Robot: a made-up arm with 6 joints. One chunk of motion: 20 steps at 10 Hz.
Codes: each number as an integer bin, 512 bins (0 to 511) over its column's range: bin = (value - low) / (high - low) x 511, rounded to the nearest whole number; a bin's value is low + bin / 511 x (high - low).
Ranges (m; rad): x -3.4..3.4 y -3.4..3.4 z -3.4..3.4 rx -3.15..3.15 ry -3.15..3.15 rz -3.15..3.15
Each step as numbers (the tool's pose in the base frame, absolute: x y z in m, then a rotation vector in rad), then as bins.
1 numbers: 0.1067 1.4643 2.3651 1.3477 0.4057 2.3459
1 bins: 264 366 433 365 288 446
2 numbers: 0.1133 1.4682 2.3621 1.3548 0.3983 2.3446
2 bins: 264 366 433 365 288 446
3 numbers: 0.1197 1.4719 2.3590 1.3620 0.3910 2.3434
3 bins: 264 366 433 366 287 446
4 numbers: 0.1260 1.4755 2.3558 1.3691 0.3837 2.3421
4 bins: 265 366 433 367 287 445
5 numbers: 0.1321 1.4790 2.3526 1.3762 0.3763 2.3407
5 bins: 265 367 432 367 286 445
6 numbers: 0.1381 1.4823 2.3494 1.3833 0.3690 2.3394
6 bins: 266 367 432 368 285 445
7 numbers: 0.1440 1.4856 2.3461 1.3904 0.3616 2.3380
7 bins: 266 367 432 368 285 445
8 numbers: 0.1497 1.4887 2.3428 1.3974 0.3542 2.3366
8 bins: 267 367 432 369 284 445
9 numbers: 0.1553 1.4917 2.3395 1.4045 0.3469 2.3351
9 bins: 267 368 431 369 284 445
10 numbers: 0.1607 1.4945 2.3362 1.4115 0.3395 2.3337
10 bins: 268 368 431 370 283 445
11 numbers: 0.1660 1.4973 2.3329 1.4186 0.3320 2.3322
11 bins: 268 368 431 371 282 445
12 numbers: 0.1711 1.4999 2.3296 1.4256 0.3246 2.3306
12 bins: 268 368 431 371 282 445
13 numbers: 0.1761 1.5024 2.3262 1.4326 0.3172 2.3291
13 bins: 269 368 430 372 281 444
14 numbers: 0.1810 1.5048 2.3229 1.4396 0.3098 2.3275
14 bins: 269 369 430 372 281 444
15 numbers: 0.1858 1.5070 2.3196 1.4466 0.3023 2.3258
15 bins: 269 369 430 373 280 444
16 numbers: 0.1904 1.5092 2.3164 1.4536 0.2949 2.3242
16 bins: 270 369 430 373 279 444
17 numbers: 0.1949 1.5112 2.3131 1.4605 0.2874 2.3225
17 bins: 270 369 429 374 279 444
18 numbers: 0.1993 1.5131 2.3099 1.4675 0.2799 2.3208
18 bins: 270 369 429 375 278 444
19 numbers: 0.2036 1.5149 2.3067 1.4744 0.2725 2.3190
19 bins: 271 369 429 375 278 444
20 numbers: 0.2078 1.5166 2.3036 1.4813 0.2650 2.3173
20 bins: 271 369 429 376 277 443
